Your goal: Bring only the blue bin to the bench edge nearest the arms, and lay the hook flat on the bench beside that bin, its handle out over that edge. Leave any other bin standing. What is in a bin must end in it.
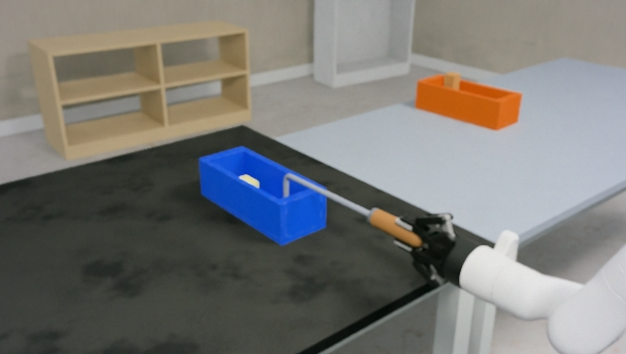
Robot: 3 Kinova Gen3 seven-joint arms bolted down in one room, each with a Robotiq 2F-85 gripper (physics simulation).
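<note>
The blue bin (250,207) stands upright on the black bench (165,270), back from its near edge, with a pale yellow block (249,181) inside. The hook (332,195) reaches over the bin's right end wall. Its bent tip points down inside, and its lower end is hidden by the wall. A gripper (404,237) of another arm is shut on the hook's brown handle (387,224) near the bench's right corner, right of the bin. The frame does not tell whether it is arm2's or arm3's. Arm1's own gripper does not show.
An orange bin (465,107) with a wooden block (452,81) in it stands on the light blue-grey table (390,150) beyond the bench. A wooden shelf unit (161,85) and a grey shelf unit (324,45) stand behind. The white arm (525,292) comes in from the right.
</note>
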